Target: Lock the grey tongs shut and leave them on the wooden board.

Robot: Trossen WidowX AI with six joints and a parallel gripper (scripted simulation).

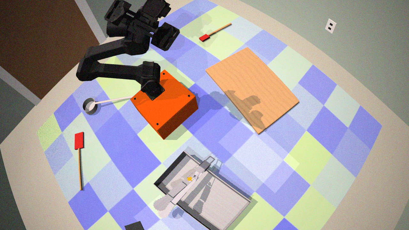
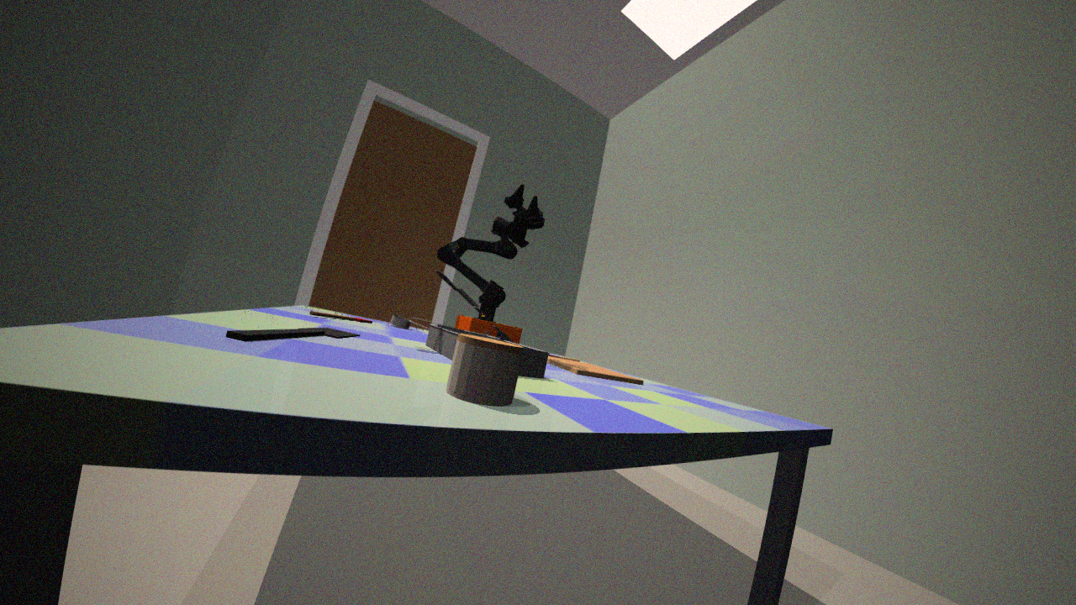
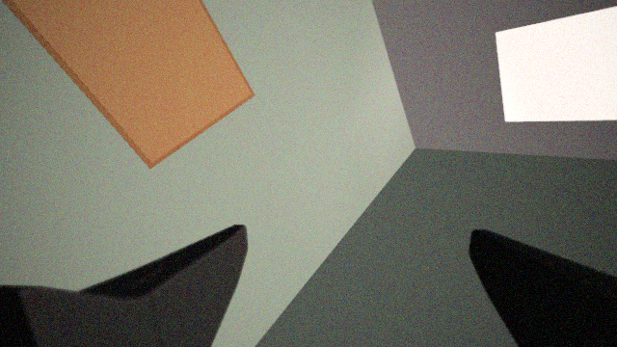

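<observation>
The yellow lock piece lies 460 mm below my gripper tip, 190 mm ahead of it and 110 mm to the right of it. Round my gripper tip: wooden board (560 mm below, 330 mm to the left, 40 mm ahead); then red spatula (560 mm below, 450 mm to the right, 240 mm behind); then roasting tin (540 mm below, 240 mm ahead, 120 mm to the right).
</observation>
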